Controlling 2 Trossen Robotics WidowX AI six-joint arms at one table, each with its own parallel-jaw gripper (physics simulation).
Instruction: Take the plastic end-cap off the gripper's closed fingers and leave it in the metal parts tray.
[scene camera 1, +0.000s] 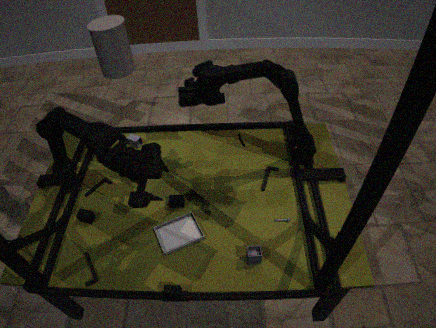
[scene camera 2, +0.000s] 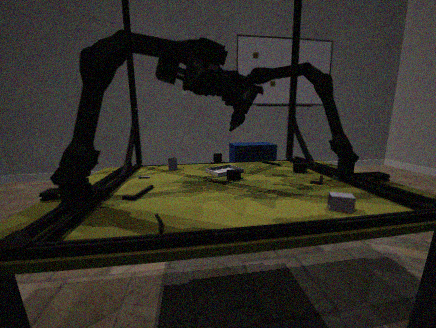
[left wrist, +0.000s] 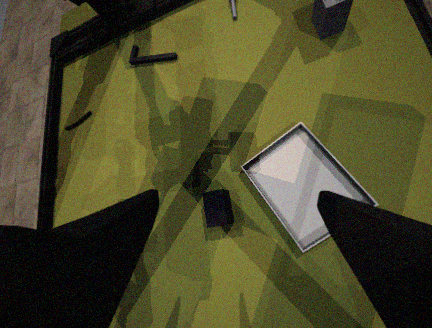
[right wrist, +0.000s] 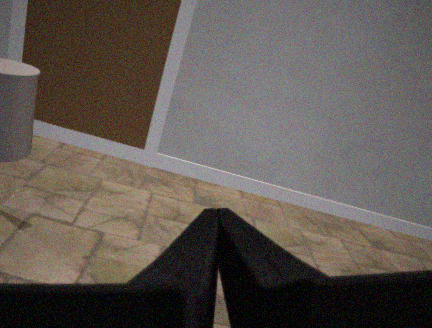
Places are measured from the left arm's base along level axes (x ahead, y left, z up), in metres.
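Pixels of known places: left gripper, between the fingertips: (scene camera 1: 165, 185) (scene camera 2: 230, 128) (left wrist: 238, 197); right gripper, between the fingertips: (scene camera 2: 205, 70) (right wrist: 216, 220); left arm's base, origin of its link: (scene camera 1: 71, 184) (scene camera 2: 344, 174); right arm's base, origin of its link: (scene camera 1: 304, 157) (scene camera 2: 77, 200) (left wrist: 115, 14).
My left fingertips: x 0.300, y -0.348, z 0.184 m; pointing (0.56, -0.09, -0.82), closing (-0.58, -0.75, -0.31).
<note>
For each thing: its top centre in the pictures, then the offset to it from my left fingertips.
- shallow metal tray, centre of its top: (left wrist: 302, 183) (scene camera 1: 178, 231) (scene camera 2: 224, 168) 0.009 m back, 0.052 m right, 0.186 m down
- dark block, centre of its top: (left wrist: 214, 208) (scene camera 1: 176, 198) (scene camera 2: 233, 170) 0.037 m ahead, 0.063 m left, 0.166 m down
- grey open box, centre of its top: (scene camera 1: 254, 250) (scene camera 2: 172, 158) 0.158 m ahead, 0.255 m right, 0.145 m down
- screw, centre of its top: (left wrist: 232, 2) (scene camera 1: 282, 218) 0.319 m ahead, 0.185 m right, 0.186 m down
- pale box, centre of its top: (scene camera 2: 341, 194) (scene camera 1: 133, 137) 0.007 m ahead, 0.448 m left, 0.163 m down
My right gripper (right wrist: 216, 220) is shut. Its fingertips meet, and no end-cap shows on them in the right wrist view. In scene camera 1 it is a dark shape high past the table's far edge. My left gripper (scene camera 1: 164, 183) (left wrist: 238, 197) is open and empty above the mat. In scene camera 2 its fingers merge with dark silhouettes. The shallow metal tray (scene camera 1: 177, 236) (left wrist: 285, 182) (scene camera 2: 213, 171) lies in front of the left gripper in scene camera 1 and looks empty. I cannot identify the end-cap in any view.
A dark block (scene camera 1: 176, 201) (left wrist: 218, 208) stands beside the tray. A grey open box (scene camera 1: 254, 258) (left wrist: 330, 21), a screw (scene camera 1: 282, 220) (left wrist: 233, 9), L-shaped bars (scene camera 1: 264, 182) (left wrist: 155, 58) and a pale box (scene camera 1: 133, 140) (scene camera 2: 342, 202) lie about. Dark rails (scene camera 1: 210, 126) edge the table.
</note>
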